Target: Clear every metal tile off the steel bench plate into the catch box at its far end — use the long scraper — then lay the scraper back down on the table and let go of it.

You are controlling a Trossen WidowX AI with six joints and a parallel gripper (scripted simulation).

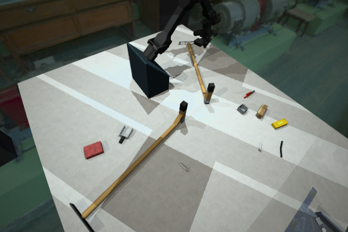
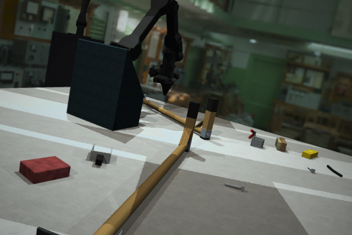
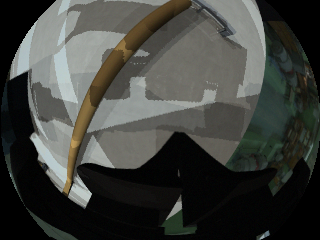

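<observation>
My gripper tip is 48 cm short of the grey box, 21 cm to the left of it and 5 cm above it. Round my gripper tip: wooden block 56 cm ahead, 14 cm to the right, 4 cm below; then red clip 45 cm ahead, 7 cm to the right, 5 cm below; then yellow piece 67 cm ahead, 13 cm to the right, 5 cm below.
</observation>
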